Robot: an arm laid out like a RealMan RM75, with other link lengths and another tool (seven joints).
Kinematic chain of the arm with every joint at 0, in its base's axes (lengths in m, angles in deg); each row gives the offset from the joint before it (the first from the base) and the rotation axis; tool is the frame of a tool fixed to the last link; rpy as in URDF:
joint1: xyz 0 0 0.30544 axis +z
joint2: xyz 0 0 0 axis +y
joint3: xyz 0 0 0.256 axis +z
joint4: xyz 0 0 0 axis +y
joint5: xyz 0 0 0.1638 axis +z
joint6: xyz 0 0 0 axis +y
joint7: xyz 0 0 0.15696 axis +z
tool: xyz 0.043 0.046 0.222 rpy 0 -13.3 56.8
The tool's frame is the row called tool.
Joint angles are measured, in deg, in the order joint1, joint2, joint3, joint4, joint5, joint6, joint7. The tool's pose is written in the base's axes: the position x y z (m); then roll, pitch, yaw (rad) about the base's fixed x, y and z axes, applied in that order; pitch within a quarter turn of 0, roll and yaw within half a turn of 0. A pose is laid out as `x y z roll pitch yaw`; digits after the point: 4 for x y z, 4 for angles.
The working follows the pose.
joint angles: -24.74 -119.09 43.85 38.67 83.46 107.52 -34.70
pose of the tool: 0.0227 0.2723 -0.0057 -2.0430 0.3060 -1.1251
Where each joint sits with the arm in this pose, in the base's axes (m; each line is computed from the numbers above, not from the rounded line before):
joint1: 0.0000 0.0000 0.3054
joint2: 0.0000 0.0000 0.3054
joint3: -0.2032 0.0936 0.1810
joint4: -0.2032 0.0936 0.1810
joint5: -0.3076 0.2198 0.1833
joint6: -0.3076 0.2198 0.1833
joint7: -0.1790 0.2663 0.1062
the tool: 0.0227 0.2723 -0.0057

